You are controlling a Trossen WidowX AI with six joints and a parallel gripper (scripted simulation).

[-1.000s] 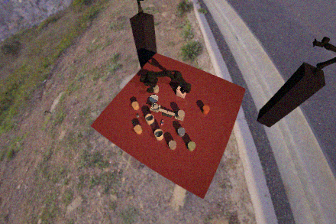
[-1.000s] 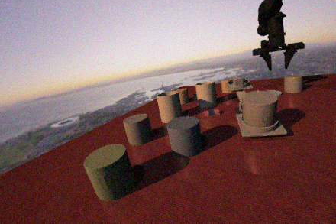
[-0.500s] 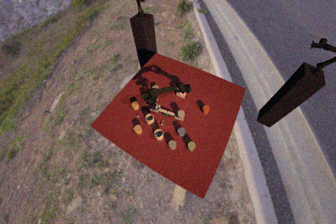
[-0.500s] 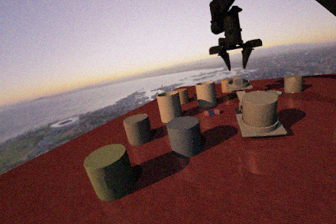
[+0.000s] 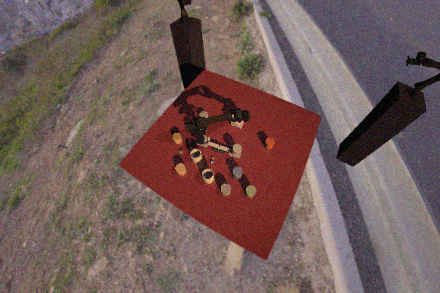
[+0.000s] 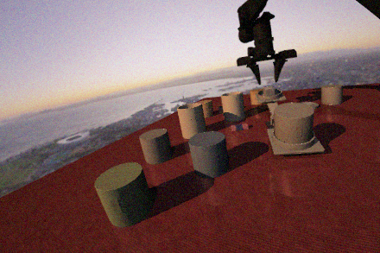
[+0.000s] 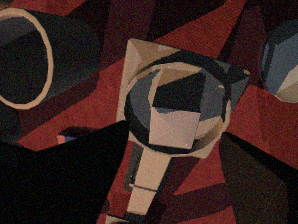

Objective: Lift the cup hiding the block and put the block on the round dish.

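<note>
Right now my gripper tip is 12 cm past the round dish, 11 cm to the left of it and 11 cm above it. From my gripper tip the other things lie so: olive cup (14 cm ahead, 50 cm to the left, 8 cm below); red-and-blue piece (8 cm ahead, 13 cm to the left, 11 cm below).
</note>
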